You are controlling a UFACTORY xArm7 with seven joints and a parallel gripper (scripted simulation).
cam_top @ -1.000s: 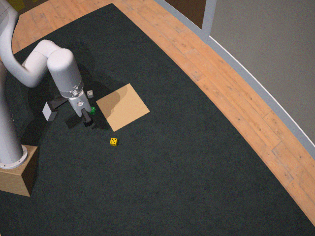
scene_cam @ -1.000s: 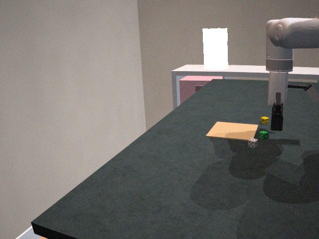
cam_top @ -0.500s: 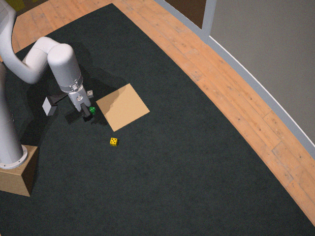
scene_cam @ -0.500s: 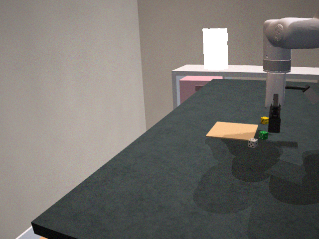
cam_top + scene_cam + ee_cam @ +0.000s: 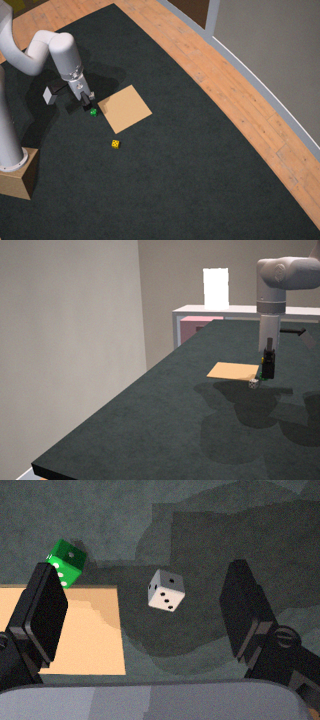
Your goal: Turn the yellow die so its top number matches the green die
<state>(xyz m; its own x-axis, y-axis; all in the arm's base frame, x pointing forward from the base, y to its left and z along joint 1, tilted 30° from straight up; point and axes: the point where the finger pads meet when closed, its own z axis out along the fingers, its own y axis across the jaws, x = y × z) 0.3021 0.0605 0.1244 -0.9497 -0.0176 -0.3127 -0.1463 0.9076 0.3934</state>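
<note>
The white die is 3 cm ahead of my hand, 2 cm to the left of it and 4 cm below it. The rest, counted from my hand: yellow die (4 cm ahead, 19 cm to the right, 4 cm below); green die (2 cm ahead, 5 cm to the right, 4 cm below); tan mat (12 cm ahead, 8 cm to the right, 5 cm below).
</note>
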